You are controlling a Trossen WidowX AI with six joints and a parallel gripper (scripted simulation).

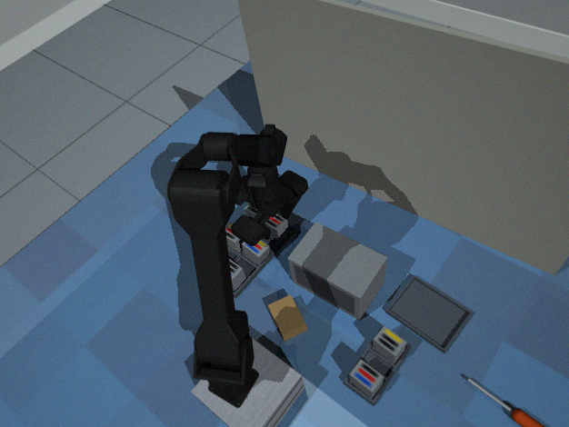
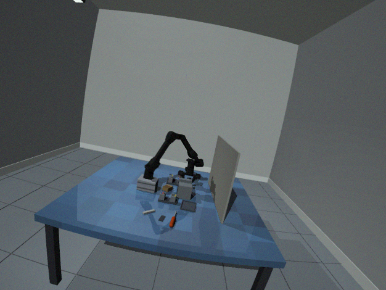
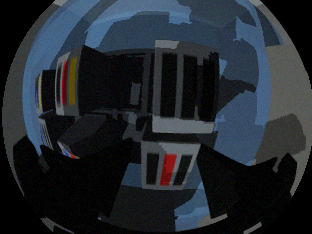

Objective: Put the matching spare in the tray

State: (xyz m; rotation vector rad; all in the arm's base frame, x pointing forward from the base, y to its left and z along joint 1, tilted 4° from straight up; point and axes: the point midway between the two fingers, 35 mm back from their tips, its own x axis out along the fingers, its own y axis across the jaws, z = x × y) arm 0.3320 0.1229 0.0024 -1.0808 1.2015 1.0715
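Now: gripper tip 3 cm past the dark flat tray, 36 cm to the left of it and 1 cm above it. Also, from my gripper tip: grey mounted unit: 5 cm behind, 17 cm to the right, 3 cm above; tall grey panel: 19 cm ahead, 20 cm to the right, 21 cm above; cardboard box: 17 cm behind, 13 cm to the right.
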